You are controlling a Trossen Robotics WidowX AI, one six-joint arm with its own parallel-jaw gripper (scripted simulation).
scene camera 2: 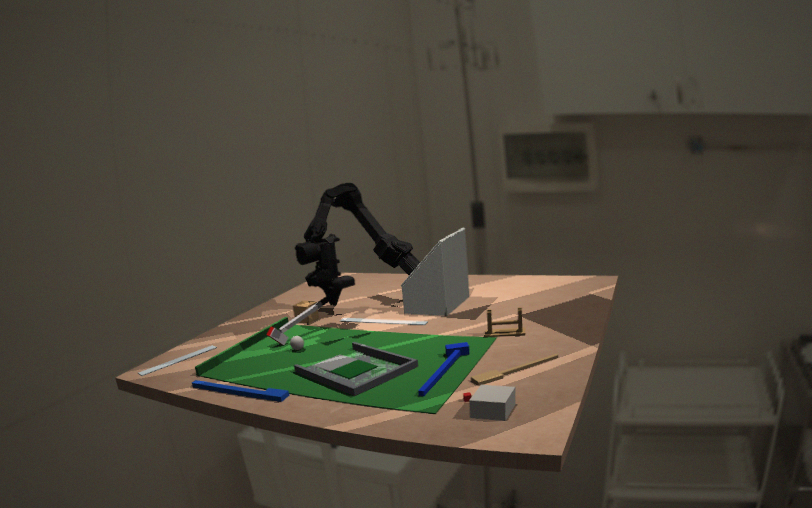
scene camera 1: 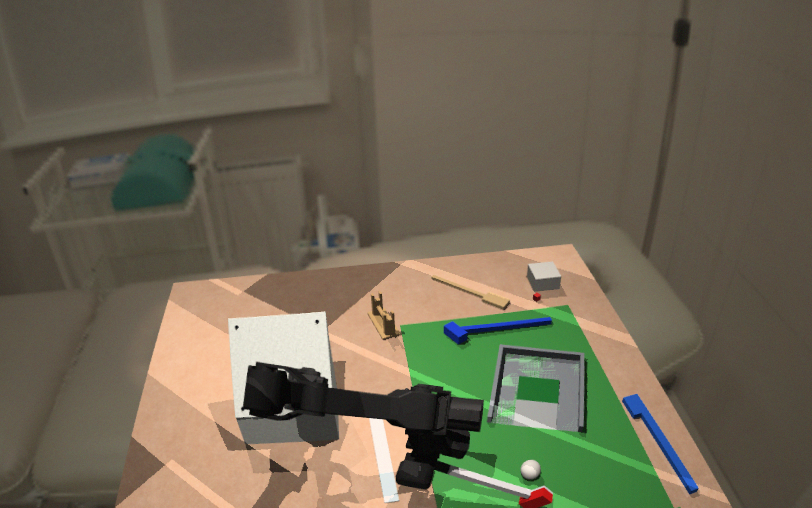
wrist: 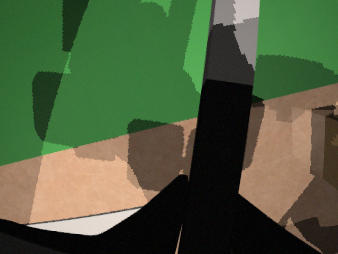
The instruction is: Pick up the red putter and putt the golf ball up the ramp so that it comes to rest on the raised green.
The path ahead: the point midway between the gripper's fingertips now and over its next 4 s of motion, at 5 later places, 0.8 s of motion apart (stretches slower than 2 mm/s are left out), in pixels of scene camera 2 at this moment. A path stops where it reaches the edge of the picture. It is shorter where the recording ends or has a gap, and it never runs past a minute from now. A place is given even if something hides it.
My gripper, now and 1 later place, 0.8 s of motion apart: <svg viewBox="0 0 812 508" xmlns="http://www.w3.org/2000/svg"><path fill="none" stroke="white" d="M333 305L356 298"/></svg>
